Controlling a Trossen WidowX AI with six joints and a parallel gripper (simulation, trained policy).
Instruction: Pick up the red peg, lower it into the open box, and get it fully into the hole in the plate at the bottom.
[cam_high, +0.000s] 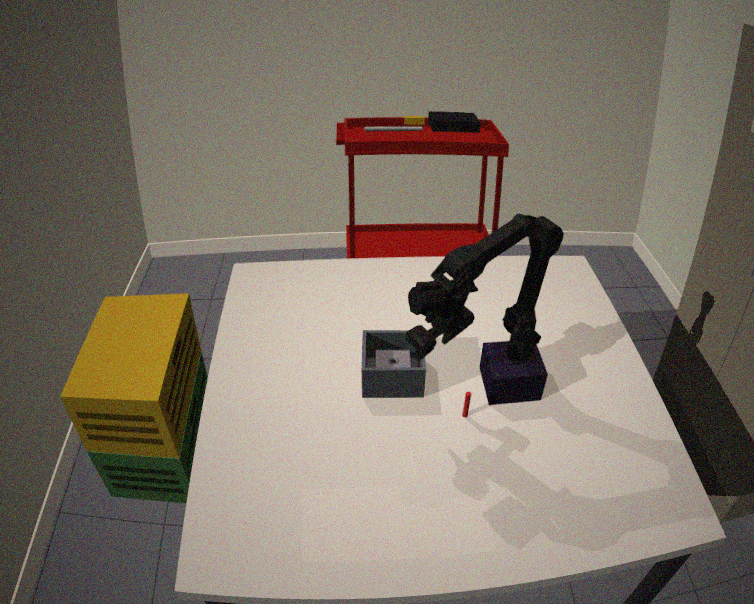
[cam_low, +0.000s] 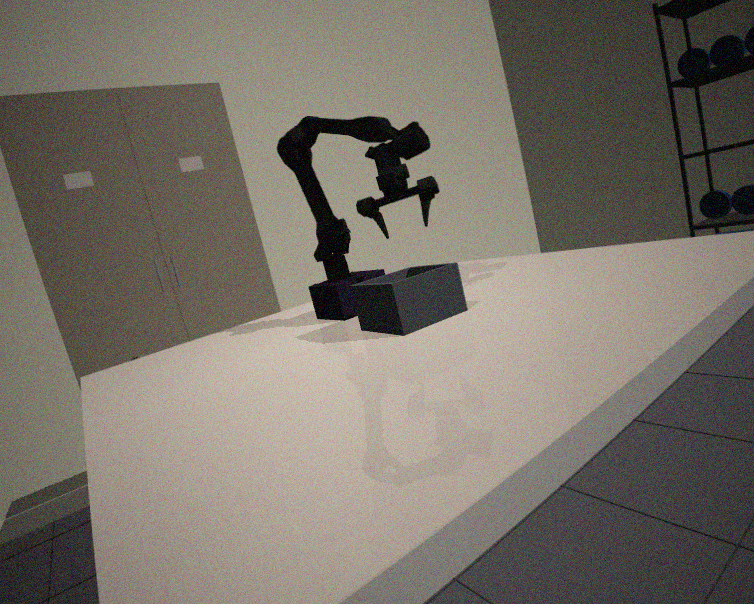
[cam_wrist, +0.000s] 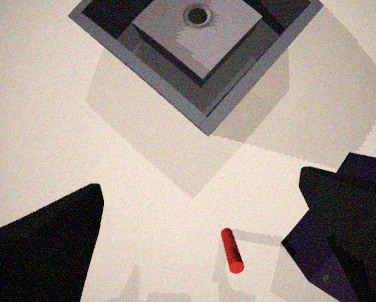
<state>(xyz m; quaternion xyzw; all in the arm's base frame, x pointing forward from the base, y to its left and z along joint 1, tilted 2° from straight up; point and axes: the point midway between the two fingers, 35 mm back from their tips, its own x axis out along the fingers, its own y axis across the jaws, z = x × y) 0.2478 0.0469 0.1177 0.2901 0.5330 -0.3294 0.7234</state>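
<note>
Now: the red peg 13 cm below my gripper tip, 9 cm behind it and 7 cm to the left of it. The rest, counted from my gripper tip: grey box: 15 cm below, 11 cm to the right, 7 cm ahead; plate: 13 cm below, 11 cm to the right, 7 cm ahead.
</note>
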